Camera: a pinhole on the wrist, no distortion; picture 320 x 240 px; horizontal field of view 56.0 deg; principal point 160.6 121.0 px. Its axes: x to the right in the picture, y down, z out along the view. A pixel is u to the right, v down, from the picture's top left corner.
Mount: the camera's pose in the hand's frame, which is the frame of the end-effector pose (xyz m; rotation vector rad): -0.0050 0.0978 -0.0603 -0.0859 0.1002 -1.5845
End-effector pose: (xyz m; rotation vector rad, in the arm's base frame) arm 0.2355 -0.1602 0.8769 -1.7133 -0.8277 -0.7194
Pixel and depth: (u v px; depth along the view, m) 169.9 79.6 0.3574
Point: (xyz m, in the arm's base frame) 0.3169 0.1090 0.7418
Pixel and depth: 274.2 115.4 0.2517
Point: 0.2592 0.0252 0.8410
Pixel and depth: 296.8 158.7 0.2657
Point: 0.2613 0.0464 0.8837
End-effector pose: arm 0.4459 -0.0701 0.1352 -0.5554 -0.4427 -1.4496
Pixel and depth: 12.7 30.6 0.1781
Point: 0.6326 0.0391 0.1965
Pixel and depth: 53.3 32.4 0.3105
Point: 0.6597 0.1390 0.2903
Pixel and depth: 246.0 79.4 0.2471
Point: 0.4798 0.0528 0.2769
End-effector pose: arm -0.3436 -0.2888 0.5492 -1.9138 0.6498 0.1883
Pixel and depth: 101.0 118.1 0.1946
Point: -0.3778 -0.2158 0.3770
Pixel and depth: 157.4 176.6 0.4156
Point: -0.2376 -0.0549 0.2739
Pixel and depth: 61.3 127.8 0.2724
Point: -0.3766 -0.1689 0.2960
